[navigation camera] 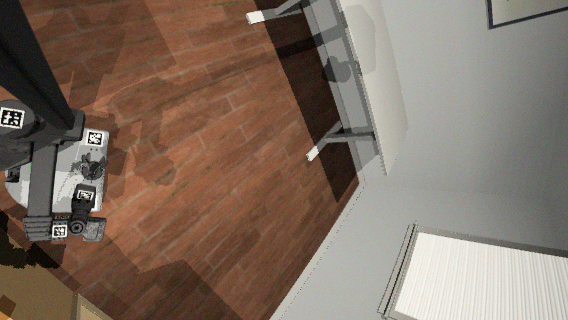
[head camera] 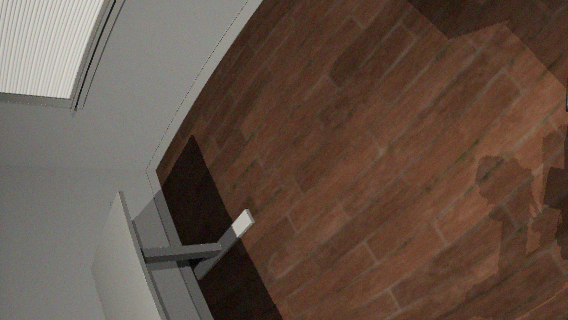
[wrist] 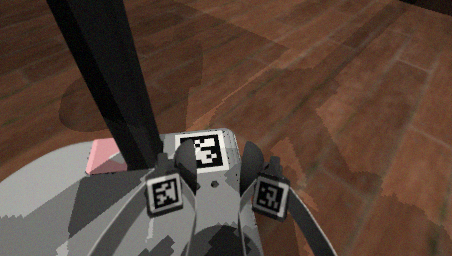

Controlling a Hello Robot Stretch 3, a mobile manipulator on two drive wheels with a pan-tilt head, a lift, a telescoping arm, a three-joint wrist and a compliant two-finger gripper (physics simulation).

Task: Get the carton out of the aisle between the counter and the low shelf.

Labels:
gripper: navigation camera; wrist; not seen in the head camera view (out of frame)
same spot on gripper: (wrist: 162,191) = (navigation camera: 83,165)
same spot on window with white blinds: (navigation camera: 435,267) = (head camera: 50,49)

